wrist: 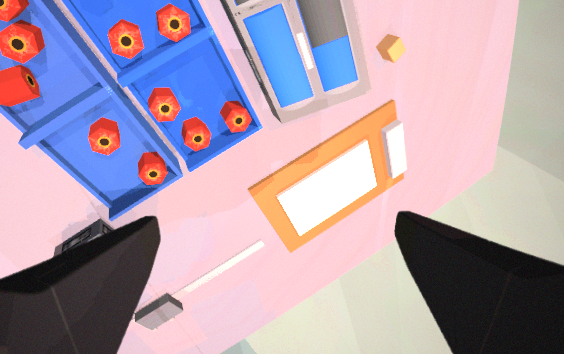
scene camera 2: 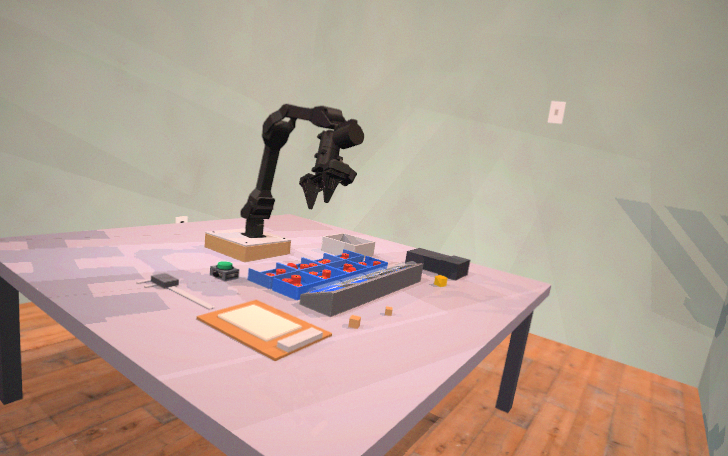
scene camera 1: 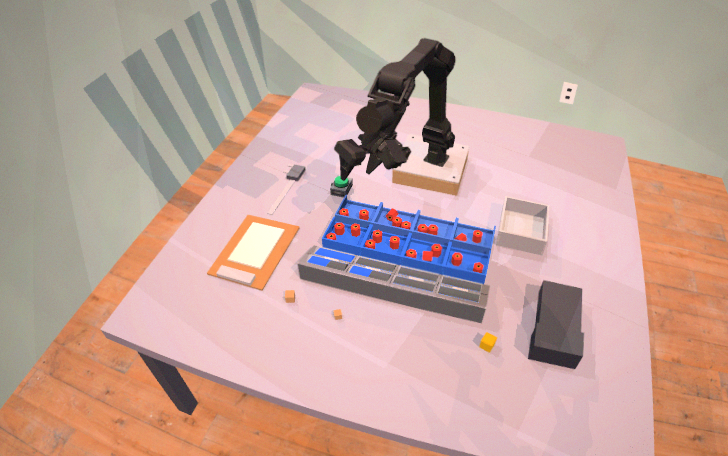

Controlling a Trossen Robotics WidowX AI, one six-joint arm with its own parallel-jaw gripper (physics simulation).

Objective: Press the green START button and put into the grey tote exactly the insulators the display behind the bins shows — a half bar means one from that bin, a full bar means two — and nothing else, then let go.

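Note:
My gripper (scene camera 1: 356, 174) (scene camera 2: 319, 204) (wrist: 279, 225) is open and empty, high above the table. In scene camera 1 one fingertip overlaps the green START button (scene camera 1: 341, 182) (scene camera 2: 225, 265); scene camera 2 shows them well apart. Red insulators (scene camera 1: 394, 242) (wrist: 164, 106) stand or lie in the blue bins (scene camera 1: 462, 272) (scene camera 2: 290, 288) (wrist: 170, 55), two rows of four. The grey display (scene camera 1: 392, 292) (scene camera 2: 376, 292) (wrist: 282, 114) shows a full and a half blue bar on its leftmost panel, a half bar in the second panel's front row, and no blue on the other two. The grey tote (scene camera 1: 523, 244) (scene camera 2: 348, 243) looks empty.
An orange clipboard (scene camera 1: 292, 229) (scene camera 2: 209, 317) (wrist: 265, 195) lies left of the display. A dark block (scene camera 1: 558, 322) (scene camera 2: 437, 263) stands at the right. A yellow cube (scene camera 1: 487, 342) (scene camera 2: 440, 280) and two small orange cubes lie in front. A small grey box (scene camera 1: 295, 171) (scene camera 2: 164, 280) (wrist: 159, 311) lies beyond the clipboard.

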